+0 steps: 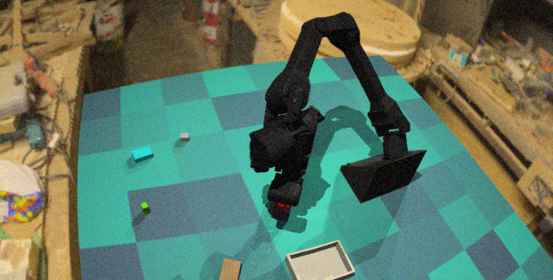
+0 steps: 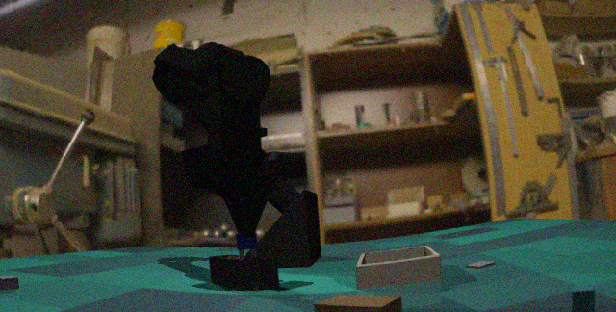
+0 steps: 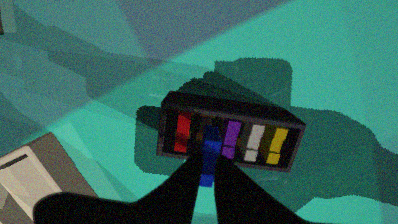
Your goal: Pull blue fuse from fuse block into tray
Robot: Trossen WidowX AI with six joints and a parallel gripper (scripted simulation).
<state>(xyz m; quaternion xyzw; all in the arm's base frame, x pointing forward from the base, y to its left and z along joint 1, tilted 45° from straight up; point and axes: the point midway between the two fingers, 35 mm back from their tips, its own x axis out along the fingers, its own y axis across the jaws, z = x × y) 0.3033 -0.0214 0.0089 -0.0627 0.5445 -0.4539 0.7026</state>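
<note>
Now: gripper tip 20 cm to the right of the tray, 7 cm above it and 1 cm past it. Round my gripper tip: blue fuse 1 cm below.
</note>
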